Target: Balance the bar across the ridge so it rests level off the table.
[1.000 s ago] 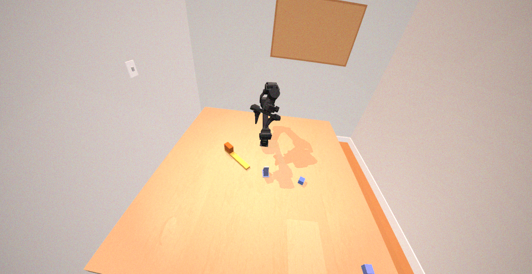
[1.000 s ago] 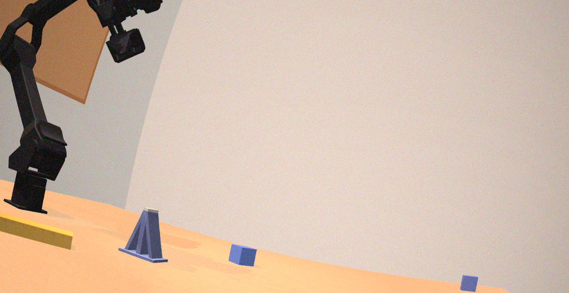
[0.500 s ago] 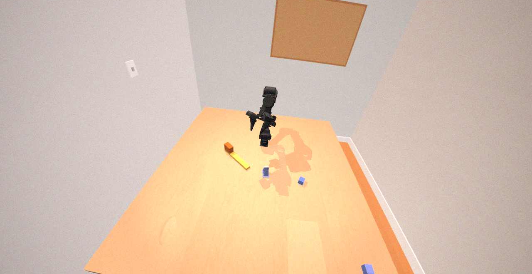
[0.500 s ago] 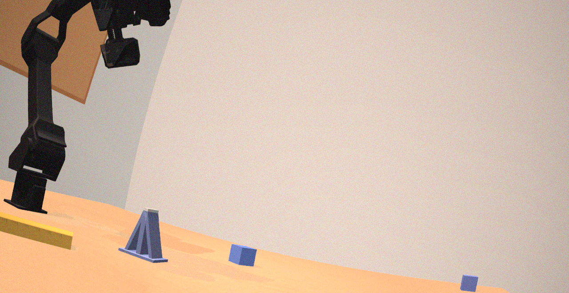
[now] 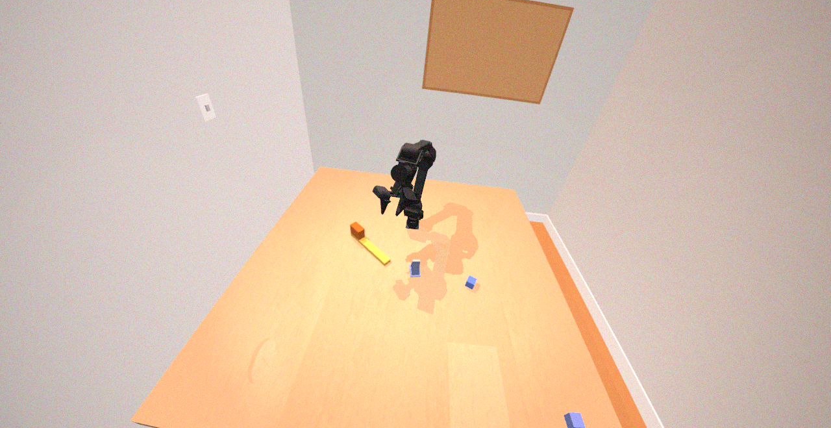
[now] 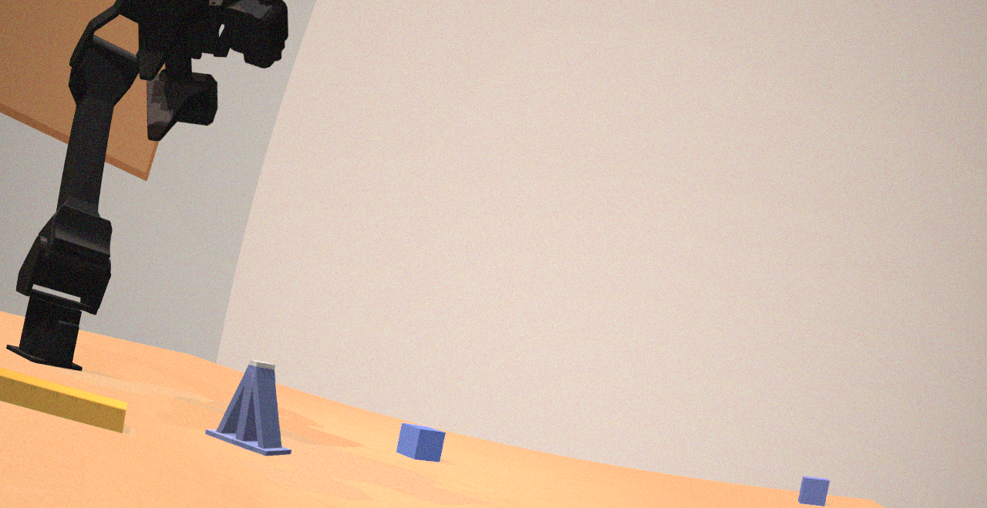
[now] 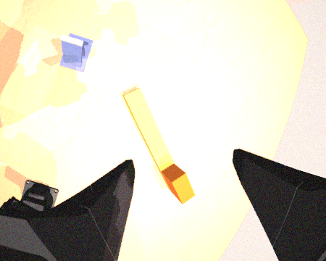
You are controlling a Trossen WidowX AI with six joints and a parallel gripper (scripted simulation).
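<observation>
The blue ridge lies 70 mm ahead of my gripper tip, 120 mm to the left of it and 190 mm below it. Also, from my gripper tip: blue cube 110 mm ahead, 350 mm to the left, 210 mm below.
</observation>
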